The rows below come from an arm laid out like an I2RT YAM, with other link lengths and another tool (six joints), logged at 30 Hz.
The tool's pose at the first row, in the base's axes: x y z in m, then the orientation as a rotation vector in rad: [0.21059 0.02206 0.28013 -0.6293 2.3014 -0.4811]
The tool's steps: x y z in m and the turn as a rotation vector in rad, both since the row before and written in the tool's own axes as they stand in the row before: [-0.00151 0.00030 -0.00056 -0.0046 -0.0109 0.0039]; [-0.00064 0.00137 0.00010 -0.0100 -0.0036 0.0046]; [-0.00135 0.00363 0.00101 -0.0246 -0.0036 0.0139]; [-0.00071 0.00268 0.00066 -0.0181 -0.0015 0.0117]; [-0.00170 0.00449 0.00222 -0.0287 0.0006 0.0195]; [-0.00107 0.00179 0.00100 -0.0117 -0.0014 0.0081]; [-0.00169 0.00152 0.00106 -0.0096 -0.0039 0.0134]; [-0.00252 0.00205 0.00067 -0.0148 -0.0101 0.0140]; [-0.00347 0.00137 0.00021 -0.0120 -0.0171 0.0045]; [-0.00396 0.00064 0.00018 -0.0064 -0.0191 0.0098]
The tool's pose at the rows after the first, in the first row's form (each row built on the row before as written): [0.21107 0.02324 0.28116 -0.6281 2.2937 -0.4696]; [0.21113 0.02470 0.28076 -0.6280 2.2949 -0.4547]; [0.21159 0.02828 0.27904 -0.6241 2.3032 -0.4190]; [0.21166 0.03082 0.27774 -0.6193 2.3105 -0.3924]; [0.21286 0.03527 0.27514 -0.6103 2.3246 -0.3509]; [0.21365 0.03727 0.27429 -0.6065 2.3287 -0.3332]; [0.21497 0.03936 0.27388 -0.5954 2.3309 -0.3145]; [0.21639 0.04235 0.27406 -0.5863 2.3286 -0.2874]; [0.21833 0.04523 0.27545 -0.5871 2.3164 -0.2655]; [0.22076 0.04770 0.27748 -0.5789 2.3020 -0.2469]
